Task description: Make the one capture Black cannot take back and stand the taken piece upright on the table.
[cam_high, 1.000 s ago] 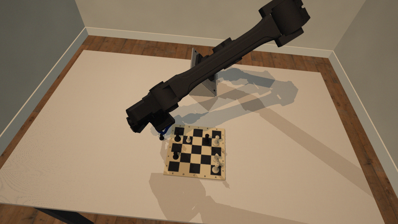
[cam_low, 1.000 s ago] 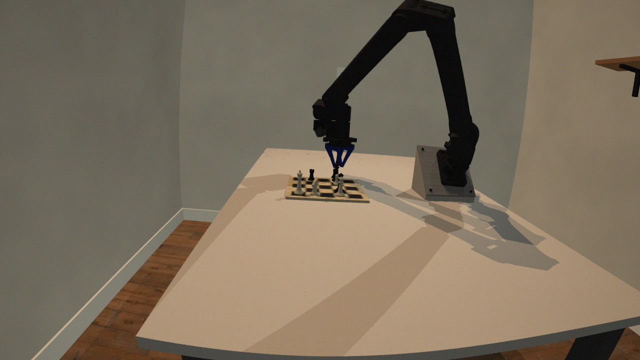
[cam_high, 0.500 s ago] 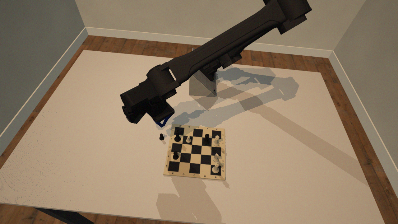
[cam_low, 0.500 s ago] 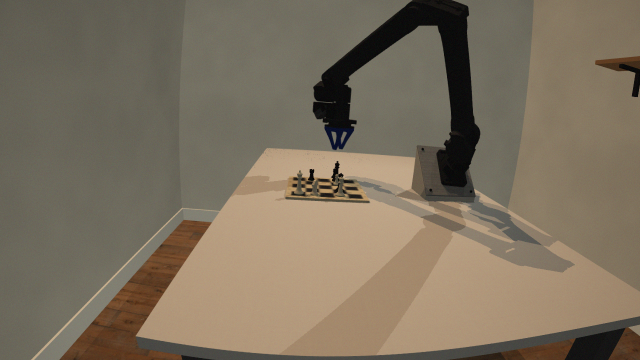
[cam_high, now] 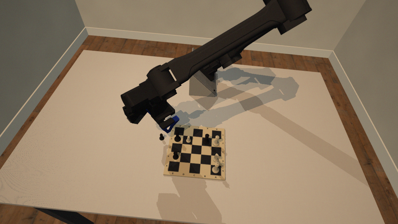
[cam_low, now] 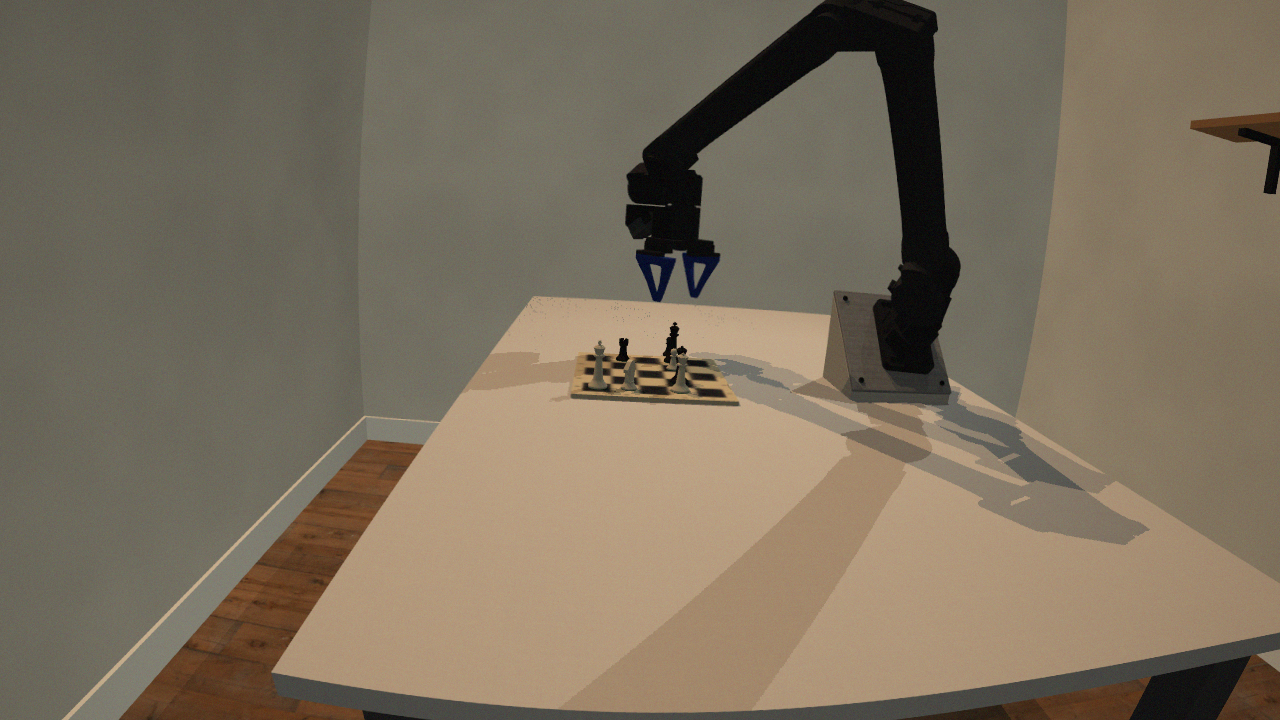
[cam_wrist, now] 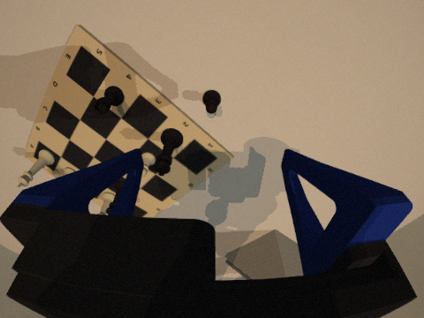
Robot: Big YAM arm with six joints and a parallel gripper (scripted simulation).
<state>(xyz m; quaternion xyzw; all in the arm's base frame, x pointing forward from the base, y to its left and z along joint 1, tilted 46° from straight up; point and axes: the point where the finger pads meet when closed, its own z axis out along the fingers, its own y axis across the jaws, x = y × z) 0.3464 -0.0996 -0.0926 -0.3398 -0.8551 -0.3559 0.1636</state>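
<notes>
Now: hand 10 mm short of the white pawn, 100 mm to the right of it and 80 mm above it. From my hand the other things lie so: black pawn (10 mm ahead, 90 mm below); then chessboard (40 mm ahead, 140 mm to the left, 100 mm below); then black king (60 mm to the left, 70 mm below).
</notes>
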